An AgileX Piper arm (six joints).
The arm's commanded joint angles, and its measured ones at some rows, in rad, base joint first. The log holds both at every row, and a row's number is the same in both.
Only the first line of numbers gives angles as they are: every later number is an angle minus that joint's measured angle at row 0.
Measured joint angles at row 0:
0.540 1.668 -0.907 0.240 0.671 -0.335
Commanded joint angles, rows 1 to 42:
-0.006 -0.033 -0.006 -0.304 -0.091 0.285
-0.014 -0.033 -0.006 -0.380 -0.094 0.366
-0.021 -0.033 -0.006 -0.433 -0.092 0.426
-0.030 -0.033 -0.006 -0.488 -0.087 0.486
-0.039 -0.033 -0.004 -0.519 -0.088 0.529
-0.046 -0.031 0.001 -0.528 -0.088 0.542
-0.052 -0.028 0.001 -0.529 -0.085 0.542
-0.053 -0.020 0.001 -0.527 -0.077 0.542
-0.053 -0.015 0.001 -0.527 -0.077 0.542
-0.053 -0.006 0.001 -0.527 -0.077 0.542
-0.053 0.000 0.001 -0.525 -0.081 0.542
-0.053 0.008 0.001 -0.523 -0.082 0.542
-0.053 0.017 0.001 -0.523 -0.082 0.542
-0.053 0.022 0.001 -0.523 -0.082 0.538
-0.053 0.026 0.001 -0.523 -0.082 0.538
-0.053 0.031 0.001 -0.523 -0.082 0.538
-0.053 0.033 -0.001 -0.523 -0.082 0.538
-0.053 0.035 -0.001 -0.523 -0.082 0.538
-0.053 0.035 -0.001 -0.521 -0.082 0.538
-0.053 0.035 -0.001 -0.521 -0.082 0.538
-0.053 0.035 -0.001 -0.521 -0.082 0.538
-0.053 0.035 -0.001 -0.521 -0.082 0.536
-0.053 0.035 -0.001 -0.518 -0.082 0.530
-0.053 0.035 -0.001 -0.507 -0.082 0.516
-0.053 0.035 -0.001 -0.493 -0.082 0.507
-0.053 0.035 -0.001 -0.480 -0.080 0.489
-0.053 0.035 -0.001 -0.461 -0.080 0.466
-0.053 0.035 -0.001 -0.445 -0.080 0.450
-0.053 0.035 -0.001 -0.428 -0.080 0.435
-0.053 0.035 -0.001 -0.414 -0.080 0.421
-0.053 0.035 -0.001 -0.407 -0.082 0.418
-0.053 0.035 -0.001 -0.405 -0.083 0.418
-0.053 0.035 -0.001 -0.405 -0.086 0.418
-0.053 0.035 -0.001 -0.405 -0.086 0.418
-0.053 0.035 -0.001 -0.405 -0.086 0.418
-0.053 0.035 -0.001 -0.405 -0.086 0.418
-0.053 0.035 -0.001 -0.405 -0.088 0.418
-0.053 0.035 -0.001 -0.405 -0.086 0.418
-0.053 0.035 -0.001 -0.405 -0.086 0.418
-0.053 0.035 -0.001 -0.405 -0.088 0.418
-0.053 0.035 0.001 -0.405 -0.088 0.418
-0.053 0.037 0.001 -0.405 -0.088 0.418
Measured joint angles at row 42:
-0.046 0.039 0.000 -0.403 -0.080 0.429
